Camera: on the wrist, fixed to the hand. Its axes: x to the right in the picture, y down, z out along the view.
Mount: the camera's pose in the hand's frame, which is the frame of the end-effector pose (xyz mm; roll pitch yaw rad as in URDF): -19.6 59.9 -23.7 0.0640 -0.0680 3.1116
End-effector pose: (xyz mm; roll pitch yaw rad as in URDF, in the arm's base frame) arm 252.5 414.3 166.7 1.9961 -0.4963 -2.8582
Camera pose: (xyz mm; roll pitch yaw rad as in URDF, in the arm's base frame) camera 297.6 430.7 213.9 -1.8929 0.4956 0.3679
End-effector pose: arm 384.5 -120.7 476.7 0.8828 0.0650 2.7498
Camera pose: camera 379.2 -179.5 509.1 -0.8231 -0.1313 -0.3580
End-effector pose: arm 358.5 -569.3 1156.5 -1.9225 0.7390 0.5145
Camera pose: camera 338.8 -629.7 1134.2 2.0307 -0.6862 -2.6963
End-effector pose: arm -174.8 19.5 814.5 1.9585 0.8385 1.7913
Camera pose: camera -181.7 53.6 872.1 -1.9781 -0.8374 -1.2392
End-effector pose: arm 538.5 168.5 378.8 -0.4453 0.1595 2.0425
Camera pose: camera 511.6 124.7 335.3 0.5188 -0.2077 -1.1566
